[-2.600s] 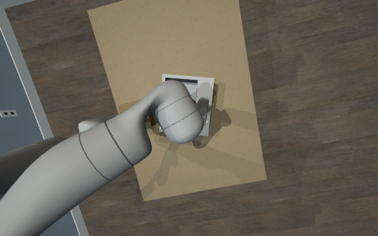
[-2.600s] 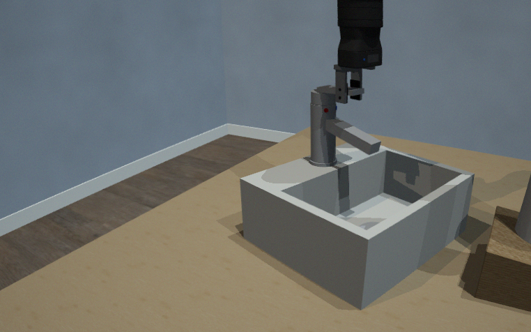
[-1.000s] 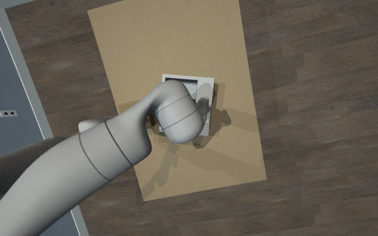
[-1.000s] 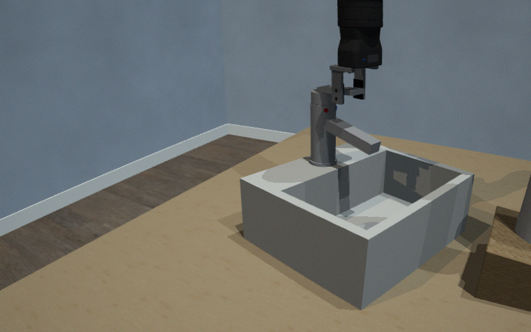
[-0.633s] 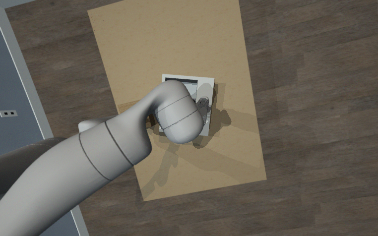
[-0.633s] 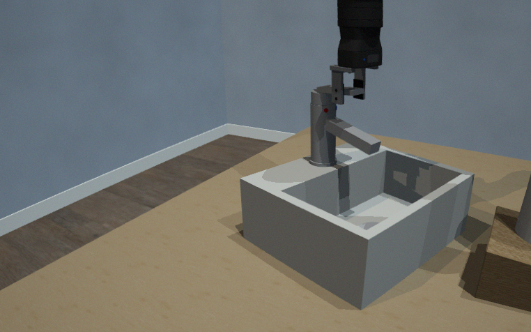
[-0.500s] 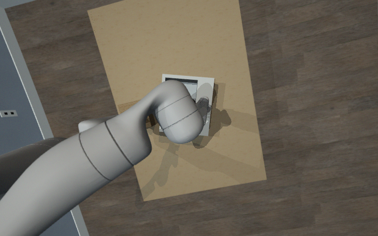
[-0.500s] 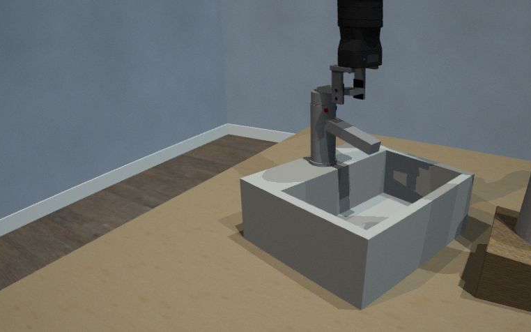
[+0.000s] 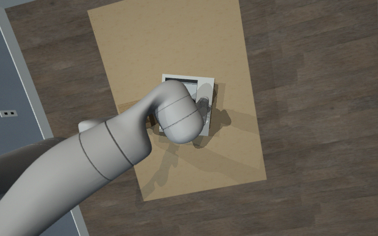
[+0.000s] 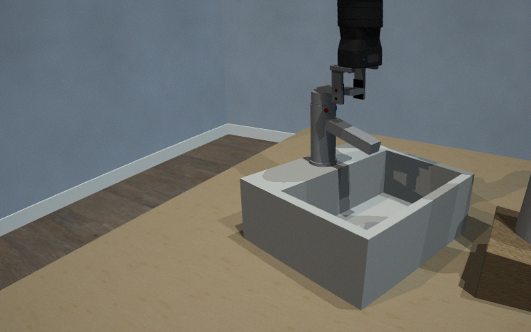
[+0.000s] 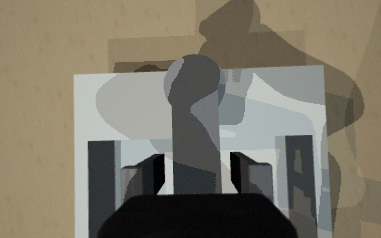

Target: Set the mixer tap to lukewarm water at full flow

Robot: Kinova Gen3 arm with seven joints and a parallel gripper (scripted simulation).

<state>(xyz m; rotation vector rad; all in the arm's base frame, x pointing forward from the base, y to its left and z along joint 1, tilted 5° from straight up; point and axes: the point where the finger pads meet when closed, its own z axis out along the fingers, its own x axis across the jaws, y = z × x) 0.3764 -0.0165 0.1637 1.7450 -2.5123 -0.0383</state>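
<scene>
My gripper is now 2 cm short of the flat lever and 1 cm to the left of it. Round my hand: grey square sink (5 cm behind, 2 cm to the left, 23 cm below); then grey mixer tap (4 cm ahead, 1 cm to the right, 5 cm below).
</scene>
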